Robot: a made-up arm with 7 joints.
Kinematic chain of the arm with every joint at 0, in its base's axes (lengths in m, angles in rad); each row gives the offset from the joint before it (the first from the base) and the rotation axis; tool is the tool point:
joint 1: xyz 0 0 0.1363 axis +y
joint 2: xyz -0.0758 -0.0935 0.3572 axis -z
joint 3: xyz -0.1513 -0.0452 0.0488 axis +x
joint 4: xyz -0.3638 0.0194 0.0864 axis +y
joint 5: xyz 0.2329 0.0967 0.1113 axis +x
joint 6: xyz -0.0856 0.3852 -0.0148 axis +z
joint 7: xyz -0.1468 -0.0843 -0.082 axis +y
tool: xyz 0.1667 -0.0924 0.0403
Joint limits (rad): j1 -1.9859..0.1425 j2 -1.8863..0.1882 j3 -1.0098..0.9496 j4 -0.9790..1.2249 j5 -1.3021..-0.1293 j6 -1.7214..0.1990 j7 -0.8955..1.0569
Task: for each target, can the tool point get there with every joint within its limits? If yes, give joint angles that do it. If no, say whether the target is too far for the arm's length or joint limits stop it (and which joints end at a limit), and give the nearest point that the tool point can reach.
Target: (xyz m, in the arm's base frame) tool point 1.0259 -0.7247 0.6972
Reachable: no: joint limits stop it (at a limit: joint 1, joint 2, joint 3, joint 5, joint 6, joint 7) | nearest point 0.3942 -0.7272 0.3585 | short by 0.717 m
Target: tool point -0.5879 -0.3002 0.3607
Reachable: yes | joints -0.3850 -0.7474 0.5388 -0.0614 -0.8698 -0.4651 0.5391
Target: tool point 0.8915 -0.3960 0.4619
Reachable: no: joint limits stop it (at a limit: joint 1, joint 2, joint 3, joint 5, joint 6, joint 7) | nearest point 0.3872 -0.5260 0.3209 | short by 0.540 m
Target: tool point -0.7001 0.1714 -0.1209
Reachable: yes | joints -1.0956 -0.1146 -0.2326 -0.1933 -0.3056 -0.1281 -0.6097
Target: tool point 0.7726 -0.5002 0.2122
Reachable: no: joint limits stop it (at a limit: joint 1, joint 2, joint 3, joint 5, joint 6, joint 7) | nearest point 0.3947 -0.5604 0.3222 | short by 0.398 m
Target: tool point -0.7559 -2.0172 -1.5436
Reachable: no: too far | nearest point -0.4348 -0.8120 -0.6103 | short by 1.558 m
